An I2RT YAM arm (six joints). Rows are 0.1 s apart.
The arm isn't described. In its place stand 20 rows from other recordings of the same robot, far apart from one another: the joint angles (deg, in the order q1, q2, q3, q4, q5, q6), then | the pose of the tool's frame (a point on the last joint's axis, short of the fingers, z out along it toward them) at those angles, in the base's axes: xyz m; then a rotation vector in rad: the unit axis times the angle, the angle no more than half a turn.
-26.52, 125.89, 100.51, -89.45, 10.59, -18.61 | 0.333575 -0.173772 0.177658 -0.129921 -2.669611 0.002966
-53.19, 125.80, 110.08, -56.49, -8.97, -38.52 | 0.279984 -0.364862 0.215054 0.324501 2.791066 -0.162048
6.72, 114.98, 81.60, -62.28, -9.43, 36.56 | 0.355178 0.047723 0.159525 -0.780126 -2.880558 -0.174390
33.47, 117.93, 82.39, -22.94, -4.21, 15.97 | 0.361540 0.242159 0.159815 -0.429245 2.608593 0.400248
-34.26, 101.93, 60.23, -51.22, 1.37, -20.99 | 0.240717 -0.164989 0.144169 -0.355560 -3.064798 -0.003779
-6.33, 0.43, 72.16, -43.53, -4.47, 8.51 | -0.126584 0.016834 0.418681 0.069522 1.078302 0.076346
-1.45, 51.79, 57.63, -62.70, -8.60, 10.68 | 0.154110 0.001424 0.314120 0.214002 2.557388 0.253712
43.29, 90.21, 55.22, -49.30, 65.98, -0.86 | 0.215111 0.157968 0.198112 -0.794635 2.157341 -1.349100
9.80, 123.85, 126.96, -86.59, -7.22, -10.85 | 0.413947 0.076042 0.297346 -0.552129 2.970084 0.189007
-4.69, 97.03, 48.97, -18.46, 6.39, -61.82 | 0.302925 -0.028827 0.133054 -1.321702 2.496222 -0.453704
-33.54, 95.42, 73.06, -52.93, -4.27, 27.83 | 0.269973 -0.175782 0.232694 1.457920 2.484041 0.088725
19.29, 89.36, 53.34, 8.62, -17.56, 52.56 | 0.323333 0.124546 0.232263 0.431606 2.165833 1.059371
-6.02, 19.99, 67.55, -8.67, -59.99, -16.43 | -0.032159 0.034390 0.482683 -1.032966 0.708129 0.127092
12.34, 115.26, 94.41, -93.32, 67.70, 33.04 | 0.346157 0.042012 0.241291 0.094971 2.497156 -1.734944
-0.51, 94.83, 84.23, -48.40, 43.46, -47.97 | 0.345274 -0.027561 0.304892 -0.806606 2.570306 -1.277946
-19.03, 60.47, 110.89, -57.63, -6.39, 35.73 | 0.103627 -0.031551 0.556538 0.709004 1.551240 0.312146
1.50, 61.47, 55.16, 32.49, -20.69, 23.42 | 0.239901 0.018865 0.425493 -0.109157 1.159373 0.586380
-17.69, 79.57, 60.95, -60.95, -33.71, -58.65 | 0.236844 -0.054803 0.249871 -0.976737 2.409763 0.472482
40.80, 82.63, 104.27, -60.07, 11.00, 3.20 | 0.214190 0.175911 0.453725 -0.621129 2.146790 0.204698
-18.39, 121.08, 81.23, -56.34, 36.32, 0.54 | 0.346116 -0.137291 0.126591 -0.412407 -2.776409 0.885849
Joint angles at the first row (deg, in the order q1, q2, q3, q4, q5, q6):
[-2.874, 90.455, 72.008, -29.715, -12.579, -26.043]
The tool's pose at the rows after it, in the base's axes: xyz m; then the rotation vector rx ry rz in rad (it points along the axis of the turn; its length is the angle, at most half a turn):
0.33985 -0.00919 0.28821 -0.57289 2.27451 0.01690
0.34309 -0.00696 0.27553 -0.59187 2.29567 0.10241
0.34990 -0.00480 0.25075 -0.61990 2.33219 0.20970
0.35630 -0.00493 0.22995 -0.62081 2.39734 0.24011
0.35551 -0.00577 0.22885 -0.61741 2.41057 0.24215
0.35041 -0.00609 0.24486 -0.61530 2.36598 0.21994
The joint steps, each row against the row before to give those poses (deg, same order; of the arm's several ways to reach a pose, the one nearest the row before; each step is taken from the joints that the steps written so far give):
[0.000, -2.164, -0.023, 0.198, -0.174, 0.088]
[0.066, 1.596, -0.721, 0.000, -3.322, 0.415]
[0.021, 3.299, -1.377, 0.917, -4.001, -0.022]
[0.023, 3.366, -0.132, -0.480, -0.065, 0.001]
[-0.131, 0.088, 0.021, -0.655, 0.110, 0.000]
[-0.088, -2.578, 0.199, -0.023, 0.065, -0.001]

